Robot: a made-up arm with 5 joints. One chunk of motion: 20 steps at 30 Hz.
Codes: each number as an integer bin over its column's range. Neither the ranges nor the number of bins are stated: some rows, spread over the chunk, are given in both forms.
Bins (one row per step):
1: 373 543 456 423 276 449
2: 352 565 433 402 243 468
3: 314 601 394 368 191 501
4: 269 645 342 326 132 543
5: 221 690 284 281 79 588
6: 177 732 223 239 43 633
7: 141 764 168 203 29 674
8: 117 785 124 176 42 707
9: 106 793 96 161 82 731
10: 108 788 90 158 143 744
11: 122 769 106 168 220 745
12: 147 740 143 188 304 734
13: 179 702 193 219 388 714
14: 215 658 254 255 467 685
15: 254 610 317 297 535 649
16: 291 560 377 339 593 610
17: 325 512 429 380 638 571
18: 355 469 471 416 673 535
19: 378 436 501 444 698 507
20: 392 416 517 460 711 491
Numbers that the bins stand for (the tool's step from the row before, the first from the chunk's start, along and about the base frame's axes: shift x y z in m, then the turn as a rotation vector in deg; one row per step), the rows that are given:
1: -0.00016 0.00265 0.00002 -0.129 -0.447 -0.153
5: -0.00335 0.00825 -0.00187 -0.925 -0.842 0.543
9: -0.00577 0.01216 -0.00394 -1.597 -0.836 1.259
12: -0.00491 0.01015 -0.00343 -1.446 -0.391 1.274
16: -0.00188 0.00330 -0.00085 -0.600 0.187 0.653
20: 0.00024 -0.00218 0.00069 0.079 0.423 0.057
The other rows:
2: -0.00060 0.00349 -0.00023 -0.247 -0.514 -0.058
3: -0.00140 0.00486 -0.00066 -0.437 -0.618 0.108
4: -0.00235 0.00653 -0.00123 -0.673 -0.736 0.318
6: -0.00428 0.00984 -0.00254 -1.160 -0.914 0.768
7: -0.00504 0.01106 -0.00315 -1.362 -0.942 0.973
8: -0.00554 0.01186 -0.00363 -1.513 -0.916 1.139
10: -0.00573 0.01197 -0.00401 -1.614 -0.714 1.324
11: -0.00544 0.01125 -0.00383 -1.558 -0.560 1.329
13: -0.00424 0.00870 -0.00287 -1.272 -0.223 1.174
14: -0.00348 0.00703 -0.00220 -1.071 -0.065 1.028
15: -0.00266 0.00520 -0.00151 -0.835 0.071 0.848
17: -0.00117 0.00148 -0.00028 -0.370 0.277 0.458
18: -0.00054 -0.00016 0.00019 -0.168 0.347 0.278
19: -0.00005 -0.00142 0.00052 -0.011 0.397 0.138

